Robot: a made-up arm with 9 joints. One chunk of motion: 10 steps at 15 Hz.
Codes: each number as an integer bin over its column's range. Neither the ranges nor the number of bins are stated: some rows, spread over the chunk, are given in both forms.
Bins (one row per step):
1: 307 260 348 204 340 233
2: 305 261 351 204 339 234
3: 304 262 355 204 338 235
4: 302 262 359 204 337 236
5: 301 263 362 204 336 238
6: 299 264 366 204 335 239
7: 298 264 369 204 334 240
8: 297 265 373 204 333 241
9: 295 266 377 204 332 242
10: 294 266 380 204 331 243
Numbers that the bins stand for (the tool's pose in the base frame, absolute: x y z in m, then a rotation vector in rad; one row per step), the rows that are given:
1: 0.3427 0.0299 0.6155 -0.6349 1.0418 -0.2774
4: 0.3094 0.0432 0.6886 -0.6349 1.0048 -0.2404
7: 0.2828 0.0566 0.7552 -0.6349 0.9678 -0.1911
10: 0.2562 0.0699 0.8284 -0.6349 0.9308 -0.1541
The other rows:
2: 0.3294 0.0366 0.6354 -0.6349 1.0295 -0.2651
3: 0.3227 0.0432 0.6620 -0.6349 1.0171 -0.2527
5: 0.3027 0.0499 0.7086 -0.6349 0.9925 -0.2158
6: 0.2894 0.0566 0.7352 -0.6349 0.9801 -0.2034
8: 0.2761 0.0632 0.7818 -0.6349 0.9555 -0.1788
9: 0.2628 0.0699 0.8084 -0.6349 0.9432 -0.1664

